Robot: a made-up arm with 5 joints.
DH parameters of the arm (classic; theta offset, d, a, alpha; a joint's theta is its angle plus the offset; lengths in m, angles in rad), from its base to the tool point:
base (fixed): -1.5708 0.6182 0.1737 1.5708
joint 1: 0 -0.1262 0.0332 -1.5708
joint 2: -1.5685 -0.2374 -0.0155 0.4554
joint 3: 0 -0.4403 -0.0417 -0.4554
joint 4: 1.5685 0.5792 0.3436 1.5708
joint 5: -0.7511 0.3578 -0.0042 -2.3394
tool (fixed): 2.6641 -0.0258 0 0
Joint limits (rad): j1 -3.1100..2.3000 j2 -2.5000..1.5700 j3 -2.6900..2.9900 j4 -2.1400..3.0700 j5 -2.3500..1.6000
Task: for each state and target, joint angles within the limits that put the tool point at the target. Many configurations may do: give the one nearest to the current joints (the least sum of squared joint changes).
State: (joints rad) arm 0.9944 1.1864 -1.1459 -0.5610 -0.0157
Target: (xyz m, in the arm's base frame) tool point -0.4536 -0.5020 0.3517
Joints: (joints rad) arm 0.7075 0.5313 -1.4366 -0.1488 -0.0260
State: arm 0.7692 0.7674 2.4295 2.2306 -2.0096
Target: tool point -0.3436 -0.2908 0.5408
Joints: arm 0.3946 0.7353 2.6346 3.0700 -1.9180
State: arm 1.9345 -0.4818 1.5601 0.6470 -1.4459
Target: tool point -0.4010 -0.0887 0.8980
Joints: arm 1.8273 -1.2450 0.7156 -0.1140 -1.4152
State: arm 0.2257 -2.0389 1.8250 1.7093 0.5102
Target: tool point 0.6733 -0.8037 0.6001
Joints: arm 1.0599 -1.5176 1.9643 1.8489 0.5264
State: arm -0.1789 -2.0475 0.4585 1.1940 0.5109
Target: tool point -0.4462 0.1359 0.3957
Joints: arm 0.4259 -2.3941 0.1130 0.8569 0.4850
